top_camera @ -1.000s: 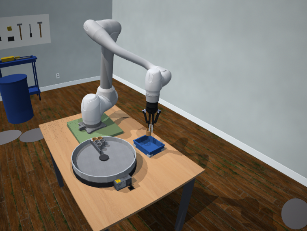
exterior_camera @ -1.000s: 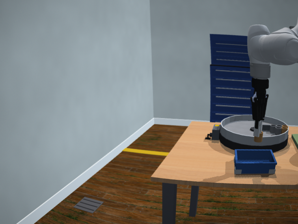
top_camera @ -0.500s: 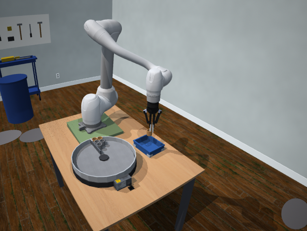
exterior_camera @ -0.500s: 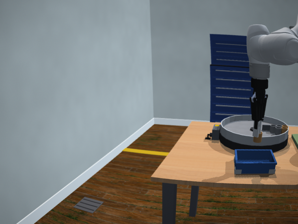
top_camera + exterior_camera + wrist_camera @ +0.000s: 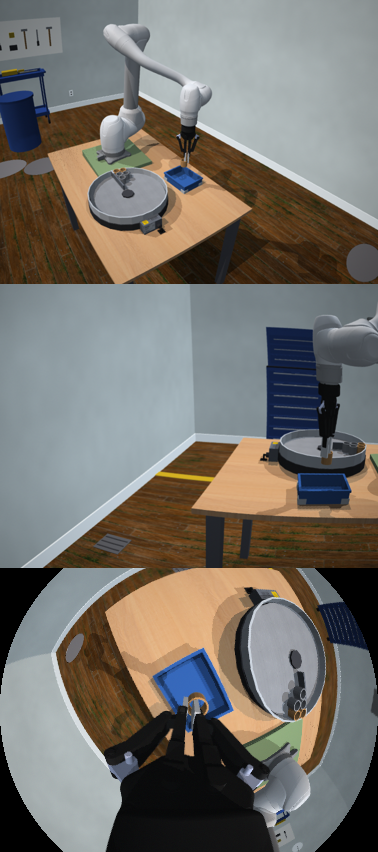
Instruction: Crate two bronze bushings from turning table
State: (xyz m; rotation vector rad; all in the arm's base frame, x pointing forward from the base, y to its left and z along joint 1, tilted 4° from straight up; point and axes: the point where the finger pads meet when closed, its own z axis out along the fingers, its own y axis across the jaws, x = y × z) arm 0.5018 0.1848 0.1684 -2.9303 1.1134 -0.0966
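The blue crate lies 1 cm behind my hand, 1 cm to the right of it and 15 cm below it. Also, from my hand: grey turning table (7 cm behind, 36 cm to the right, 12 cm below).
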